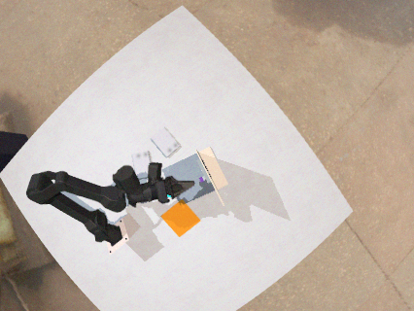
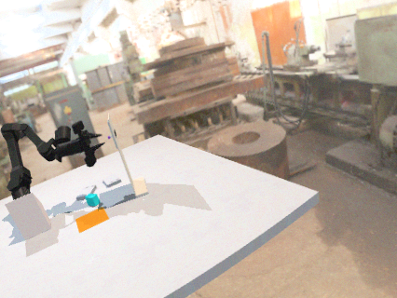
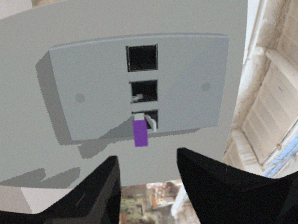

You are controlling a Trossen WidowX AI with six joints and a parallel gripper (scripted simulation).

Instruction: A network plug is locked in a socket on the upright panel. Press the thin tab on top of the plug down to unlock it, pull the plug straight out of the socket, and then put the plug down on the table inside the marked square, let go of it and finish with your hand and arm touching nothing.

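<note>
The network plug is 40 mm ahead of my gripper tip and 10 mm to the right of it. The rest, counted from my gripper tip: cyan block: 130 mm behind, 30 mm to the left, 230 mm below; orange marked square: 170 mm behind, 90 mm to the right, 250 mm below; upright panel: 60 mm ahead, 100 mm below.
</note>
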